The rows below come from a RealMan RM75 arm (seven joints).
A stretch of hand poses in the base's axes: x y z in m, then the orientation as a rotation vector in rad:
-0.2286 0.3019 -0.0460 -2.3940 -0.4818 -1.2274
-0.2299 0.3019 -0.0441 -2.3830 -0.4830 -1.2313
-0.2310 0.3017 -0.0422 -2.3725 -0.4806 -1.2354
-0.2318 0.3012 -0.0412 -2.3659 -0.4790 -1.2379
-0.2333 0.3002 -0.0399 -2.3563 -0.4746 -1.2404
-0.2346 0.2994 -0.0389 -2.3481 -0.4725 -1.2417
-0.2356 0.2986 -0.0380 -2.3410 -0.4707 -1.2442
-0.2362 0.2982 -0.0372 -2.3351 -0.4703 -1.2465
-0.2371 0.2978 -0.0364 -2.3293 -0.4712 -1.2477
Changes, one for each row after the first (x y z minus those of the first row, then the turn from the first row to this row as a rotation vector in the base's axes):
-0.0013 0.0000 0.0019 0.0074 -0.0049 0.0045
-0.0024 -0.0002 0.0038 0.0160 -0.0092 0.0067
-0.0032 -0.0007 0.0048 0.0215 -0.0119 0.0080
-0.0047 -0.0017 0.0061 0.0306 -0.0147 0.0092
-0.0060 -0.0025 0.0071 0.0378 -0.0168 0.0114
-0.0070 -0.0033 0.0080 0.0437 -0.0196 0.0128
-0.0076 -0.0037 0.0088 0.0481 -0.0222 0.0145
-0.0085 -0.0041 0.0096 0.0521 -0.0244 0.0173

